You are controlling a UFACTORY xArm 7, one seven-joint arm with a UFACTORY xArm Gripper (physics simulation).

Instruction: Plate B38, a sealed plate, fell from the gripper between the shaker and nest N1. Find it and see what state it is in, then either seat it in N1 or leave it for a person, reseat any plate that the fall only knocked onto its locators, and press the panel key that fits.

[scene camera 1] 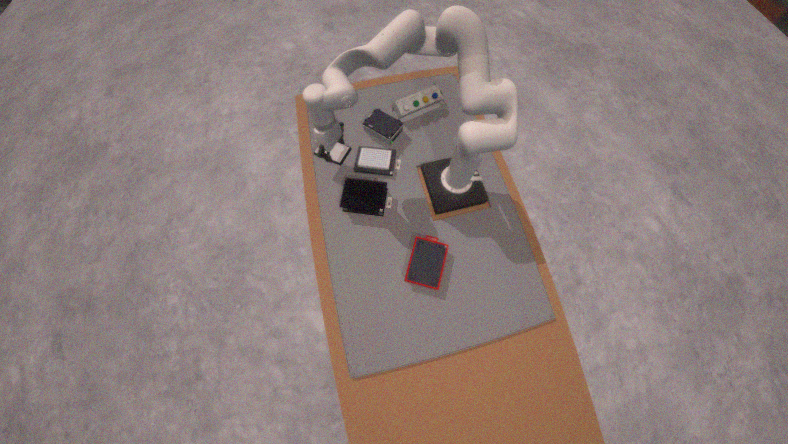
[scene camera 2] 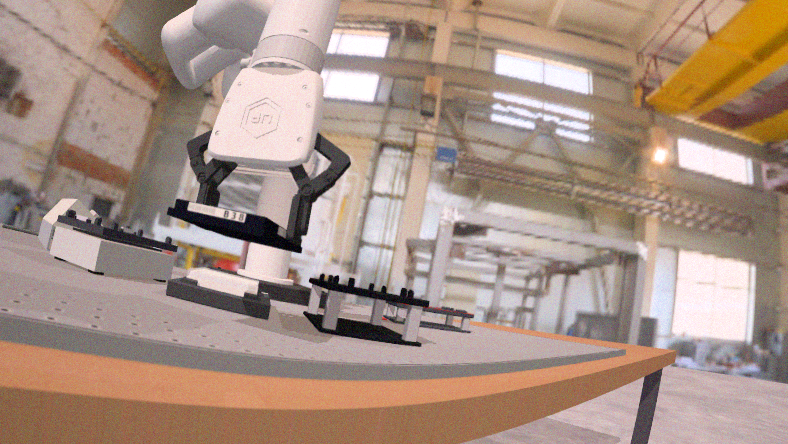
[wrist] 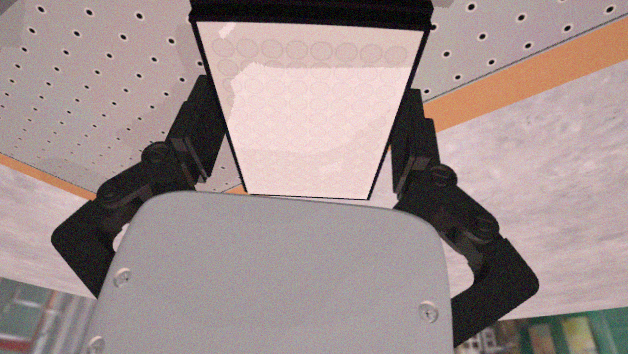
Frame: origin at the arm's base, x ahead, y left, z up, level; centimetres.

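Where they show: gripper, fingertip midpoint: [scene camera 1: 335, 152] [scene camera 2: 246, 235] [wrist: 308, 103]; arm's base, link origin: [scene camera 1: 456, 179] [scene camera 2: 264, 279].
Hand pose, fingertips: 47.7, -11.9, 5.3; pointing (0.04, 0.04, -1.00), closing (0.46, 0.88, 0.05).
Note:
Each offset is from my fingertips to the top centre of the thing, as dx, dy, dz. "*": to the spot under its first point.
My gripper [scene camera 1: 331, 144] [scene camera 2: 253, 220] [wrist: 308, 103] is shut on plate B38 @(+1.1, -0.5, +1.2) [scene camera 1: 340, 152] [scene camera 2: 242, 225] [wrist: 310, 135], gripping its long sides above the bench. The B38 label shows in scene camera 2. In the wrist view its pale seal covers the top, with round well outlines showing through. Nest N1 @(-10.9, +17.7, -1.5) [scene camera 1: 363, 195] [scene camera 2: 366, 295] is a black raised stand with locator pins and no plate on it. The shaker @(* -19.0, -14.5, -2.6) [scene camera 1: 382, 124] [scene camera 2: 115, 250] has a dark, bare pinned top. The panel @(-35.5, -27.9, +0.3) [scene camera 1: 408, 104] has white, green, yellow and blue keys.
A white plate @(-15.3, +0.5, -4.7) [scene camera 1: 376, 158] [scene camera 2: 223, 282] sits in a low dark nest @(-15.3, +0.5, -5.7) [scene camera 1: 392, 165] [scene camera 2: 215, 302] between the shaker and N1. A red-edged dark stand [scene camera 1: 427, 261] [scene camera 2: 449, 311] stands beyond N1. The arm's base is beside the nests.

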